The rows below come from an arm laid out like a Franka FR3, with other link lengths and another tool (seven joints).
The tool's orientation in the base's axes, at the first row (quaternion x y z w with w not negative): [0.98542, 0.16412, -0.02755, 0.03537]
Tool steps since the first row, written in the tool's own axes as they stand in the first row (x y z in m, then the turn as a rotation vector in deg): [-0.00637, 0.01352, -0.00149, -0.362, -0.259, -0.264]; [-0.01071, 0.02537, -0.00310, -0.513, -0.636, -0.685]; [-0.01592, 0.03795, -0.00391, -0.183, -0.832, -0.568]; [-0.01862, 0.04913, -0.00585, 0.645, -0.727, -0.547]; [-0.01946, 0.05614, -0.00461, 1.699, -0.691, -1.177]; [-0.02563, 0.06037, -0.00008, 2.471, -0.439, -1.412]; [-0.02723, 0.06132, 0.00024, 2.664, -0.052, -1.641]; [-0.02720, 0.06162, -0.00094, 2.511, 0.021, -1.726]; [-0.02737, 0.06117, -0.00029, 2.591, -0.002, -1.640]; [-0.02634, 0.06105, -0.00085, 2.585, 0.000, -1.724]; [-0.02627, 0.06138, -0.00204, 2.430, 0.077, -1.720]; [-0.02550, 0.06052, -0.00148, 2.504, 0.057, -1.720]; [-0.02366, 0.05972, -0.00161, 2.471, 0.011, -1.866]
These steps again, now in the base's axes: [-0.00155, -0.01469, 0.00272, -0.415, 0.149, 0.271]; [-0.00173, -0.02714, 0.00533, -0.662, 0.489, 0.677]; [-0.00252, -0.04062, 0.00725, -0.419, 0.771, 0.527]; [-0.00135, -0.05189, 0.01003, 0.396, 0.936, 0.458]; [0.00008, -0.05887, 0.00928, 1.430, 1.291, 1.018]; [-0.00456, -0.06520, 0.00543, 2.252, 1.320, 1.217]; [-0.00578, -0.06664, 0.00528, 2.570, 1.035, 1.456]; [-0.00560, -0.06682, 0.00647, 2.452, 0.923, 1.555]; [-0.00594, -0.06650, 0.00580, 2.517, 0.964, 1.463]; [-0.00498, -0.06601, 0.00629, 2.515, 0.967, 1.547]; [-0.00475, -0.06621, 0.00749, 2.394, 0.844, 1.558]; [-0.00433, -0.06519, 0.00683, 2.457, 0.887, 1.552]; [-0.00285, -0.06383, 0.00679, 2.417, 0.931, 1.696]
